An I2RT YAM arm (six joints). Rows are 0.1 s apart.
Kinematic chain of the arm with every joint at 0, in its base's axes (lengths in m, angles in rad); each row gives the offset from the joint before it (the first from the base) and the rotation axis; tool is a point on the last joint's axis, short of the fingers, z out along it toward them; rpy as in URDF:
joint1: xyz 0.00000 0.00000 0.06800 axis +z
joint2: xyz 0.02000 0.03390 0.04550 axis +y
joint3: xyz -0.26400 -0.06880 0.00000 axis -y
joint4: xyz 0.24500 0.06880 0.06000 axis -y
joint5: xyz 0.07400 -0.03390 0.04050 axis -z
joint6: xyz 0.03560 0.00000 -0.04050 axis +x
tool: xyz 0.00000 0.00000 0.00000 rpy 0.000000 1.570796 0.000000
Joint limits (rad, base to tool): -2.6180..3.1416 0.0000..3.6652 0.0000..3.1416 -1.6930..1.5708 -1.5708..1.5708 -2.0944..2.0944
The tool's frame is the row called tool.
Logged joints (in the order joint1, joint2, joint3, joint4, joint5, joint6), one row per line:
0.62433 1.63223 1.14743 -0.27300 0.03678 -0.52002
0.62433 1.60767 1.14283 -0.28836 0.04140 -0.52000
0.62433 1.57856 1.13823 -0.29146 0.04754 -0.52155
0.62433 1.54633 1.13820 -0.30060 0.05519 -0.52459
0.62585 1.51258 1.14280 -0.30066 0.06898 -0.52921
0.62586 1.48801 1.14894 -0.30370 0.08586 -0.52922
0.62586 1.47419 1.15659 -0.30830 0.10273 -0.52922
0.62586 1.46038 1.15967 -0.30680 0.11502 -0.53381
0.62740 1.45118 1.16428 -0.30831 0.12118 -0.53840
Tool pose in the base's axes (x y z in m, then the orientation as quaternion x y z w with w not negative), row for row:
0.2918 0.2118 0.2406 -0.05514 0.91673 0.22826 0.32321
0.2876 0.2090 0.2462 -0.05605 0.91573 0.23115 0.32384
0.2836 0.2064 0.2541 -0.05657 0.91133 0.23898 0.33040
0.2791 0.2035 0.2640 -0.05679 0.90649 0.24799 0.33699
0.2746 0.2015 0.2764 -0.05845 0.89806 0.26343 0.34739
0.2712 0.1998 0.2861 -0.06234 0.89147 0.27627 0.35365
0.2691 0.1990 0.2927 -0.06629 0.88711 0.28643 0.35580
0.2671 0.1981 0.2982 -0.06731 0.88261 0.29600 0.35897
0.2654 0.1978 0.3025 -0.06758 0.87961 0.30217 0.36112
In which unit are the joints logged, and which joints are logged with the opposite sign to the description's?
The joints are logged in radians. Opposite sign: joint5, joint6.
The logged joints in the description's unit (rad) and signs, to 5 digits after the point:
0.62433 1.63223 1.14743 -0.27300 -0.03678 0.52002
0.62433 1.60767 1.14283 -0.28836 -0.04140 0.52000
0.62433 1.57856 1.13823 -0.29146 -0.04754 0.52155
0.62433 1.54633 1.13820 -0.30060 -0.05519 0.52459
0.62585 1.51258 1.14280 -0.30066 -0.06898 0.52921
0.62586 1.48801 1.14894 -0.30370 -0.08586 0.52922
0.62586 1.47419 1.15659 -0.30830 -0.10273 0.52922
0.62586 1.46038 1.15967 -0.30680 -0.11502 0.53381
0.62740 1.45118 1.16428 -0.30831 -0.12118 0.53840

